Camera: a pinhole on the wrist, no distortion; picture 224 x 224 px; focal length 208.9 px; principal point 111.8 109.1 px. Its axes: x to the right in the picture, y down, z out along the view. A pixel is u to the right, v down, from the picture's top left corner.
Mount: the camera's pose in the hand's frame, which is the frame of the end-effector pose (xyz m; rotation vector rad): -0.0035 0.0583 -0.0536 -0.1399 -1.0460 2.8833
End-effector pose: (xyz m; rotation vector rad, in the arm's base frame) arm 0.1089 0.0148 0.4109 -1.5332 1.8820 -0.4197
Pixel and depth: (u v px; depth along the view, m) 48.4 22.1 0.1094
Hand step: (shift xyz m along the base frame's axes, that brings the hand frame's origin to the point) 0.0242 -0.0032 -0.0628
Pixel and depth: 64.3 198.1 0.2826
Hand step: 0.2196 -0.0667 0.0648
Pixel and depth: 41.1 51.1 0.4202
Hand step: 0.3245 -0.0701 -0.2001
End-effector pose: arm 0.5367 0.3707 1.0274 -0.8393 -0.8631 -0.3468
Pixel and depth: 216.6 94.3 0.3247
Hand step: -0.2958 0.0689 -0.0258
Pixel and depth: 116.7 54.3 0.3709
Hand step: -0.2436 0.1559 0.1196
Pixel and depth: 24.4 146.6 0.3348
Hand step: -0.1549 0.0005 0.2468
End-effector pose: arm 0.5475 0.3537 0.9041 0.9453 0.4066 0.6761
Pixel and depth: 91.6 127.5 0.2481
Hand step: 0.1089 -0.1278 -0.0340
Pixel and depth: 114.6 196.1 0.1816
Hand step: 0.0409 -0.0882 -0.0767
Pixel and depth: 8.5 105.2 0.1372
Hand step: 0.0810 -0.0144 0.0006
